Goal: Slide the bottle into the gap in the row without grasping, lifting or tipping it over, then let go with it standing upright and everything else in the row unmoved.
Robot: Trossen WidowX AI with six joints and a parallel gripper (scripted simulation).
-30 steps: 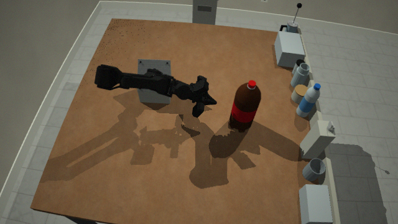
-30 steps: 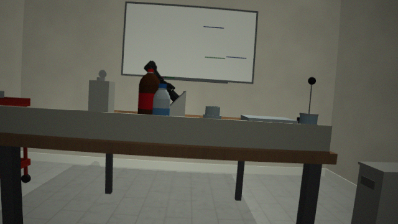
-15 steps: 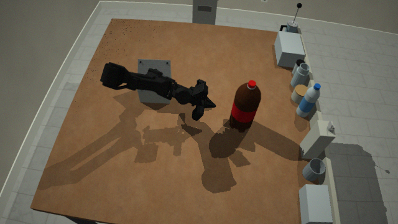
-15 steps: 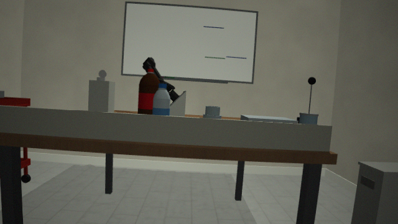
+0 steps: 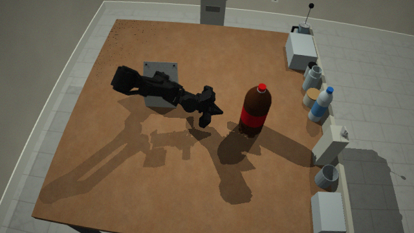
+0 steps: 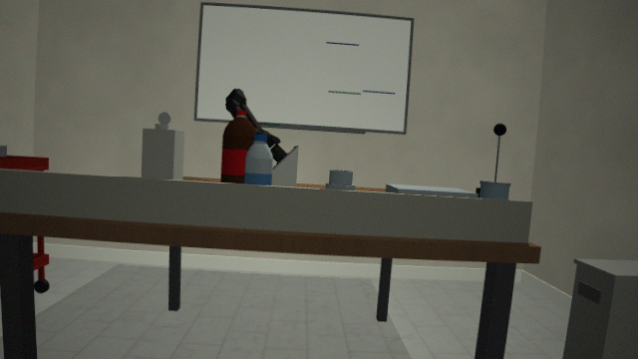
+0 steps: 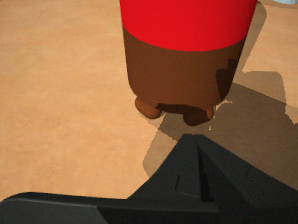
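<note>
The cola bottle lies 17 cm ahead of my hand, 3 cm above it and 1 cm to the left of it. From my hand the other things lie so: grey cup: 51 cm ahead, 21 cm to the right, 10 cm below; blue-capped water bottle: 49 cm ahead, 13 cm to the left, 1 cm below; cork-lidded jar: 48 cm ahead, 23 cm to the left, 8 cm below.
</note>
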